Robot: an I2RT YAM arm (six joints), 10 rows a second.
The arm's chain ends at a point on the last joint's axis. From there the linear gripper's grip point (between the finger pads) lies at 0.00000 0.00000 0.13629 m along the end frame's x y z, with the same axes.
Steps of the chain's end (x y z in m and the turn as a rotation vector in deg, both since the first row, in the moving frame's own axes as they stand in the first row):
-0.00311, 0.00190, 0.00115, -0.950, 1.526, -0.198
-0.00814, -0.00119, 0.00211, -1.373, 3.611, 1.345
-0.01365, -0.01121, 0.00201, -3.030, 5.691, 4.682
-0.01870, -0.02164, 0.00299, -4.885, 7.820, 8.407
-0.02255, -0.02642, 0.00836, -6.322, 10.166, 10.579
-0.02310, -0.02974, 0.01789, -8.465, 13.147, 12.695
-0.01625, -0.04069, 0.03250, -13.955, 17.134, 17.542
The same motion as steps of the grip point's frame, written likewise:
0.00052, 0.00415, 0.00108, -0.950, 1.526, -0.198
0.00040, 0.00217, 0.00180, -1.373, 3.611, 1.345
-0.00045, -0.00347, 0.00115, -3.030, 5.691, 4.682
-0.00109, -0.00875, 0.00123, -4.885, 7.820, 8.407
-0.00006, -0.00936, 0.00540, -6.322, 10.166, 10.579
0.00532, -0.00659, 0.01287, -8.465, 13.147, 12.695
0.01790, -0.00271, 0.02257, -13.955, 17.134, 17.542

